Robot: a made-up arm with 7 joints.
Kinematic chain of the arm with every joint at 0, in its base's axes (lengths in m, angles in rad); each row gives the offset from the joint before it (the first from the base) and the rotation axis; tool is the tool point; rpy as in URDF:
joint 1: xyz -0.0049 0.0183 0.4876 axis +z
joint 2: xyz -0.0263 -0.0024 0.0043 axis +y
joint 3: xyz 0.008 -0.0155 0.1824 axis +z
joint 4: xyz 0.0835 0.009 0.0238 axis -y
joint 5: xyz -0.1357 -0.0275 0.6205 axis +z
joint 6: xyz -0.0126 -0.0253 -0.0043 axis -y
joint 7: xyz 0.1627 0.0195 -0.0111 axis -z
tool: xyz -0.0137 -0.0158 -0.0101 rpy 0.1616 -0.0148 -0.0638
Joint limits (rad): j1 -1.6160..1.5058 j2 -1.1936..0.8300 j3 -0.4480..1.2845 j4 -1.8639..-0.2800 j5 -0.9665..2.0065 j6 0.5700..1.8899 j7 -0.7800..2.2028
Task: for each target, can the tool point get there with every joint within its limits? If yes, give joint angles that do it. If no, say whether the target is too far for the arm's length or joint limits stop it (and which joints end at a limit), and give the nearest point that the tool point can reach.
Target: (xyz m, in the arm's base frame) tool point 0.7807 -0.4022 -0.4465
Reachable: no: too far | nearest point 0.5916 -0.3010 -0.0695 | short by 0.434 m
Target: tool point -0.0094 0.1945 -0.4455
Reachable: no: joint limits stop it (at a limit: joint 1, joint 2, joint 4, joint 7) | nearest point 0.0138 0.5015 -0.0588 | short by 0.494 m
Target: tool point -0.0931 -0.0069 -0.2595
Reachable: no: joint limits stop it (at a limit: joint 1, joint 2, joint 4, joint 6, joint 7) | nearest point -0.1313 -0.4547 -0.0537 | short by 0.494 m
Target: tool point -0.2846 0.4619 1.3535
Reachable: yes | joints -0.5135 -0.7264 0.9377 -0.5126 0.5983 1.5944 -0.1081
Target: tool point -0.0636 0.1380 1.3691
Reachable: yes | joints 1.1841 -0.8609 0.2652 -1.2205 -0.3272 0.7764 -0.3363
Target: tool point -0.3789 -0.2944 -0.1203
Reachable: no: joint limits stop it (at a limit: joint 1, joint 2, joint 4, joint 7) | nearest point -0.3732 -0.3952 -0.0005 | short by 0.157 m
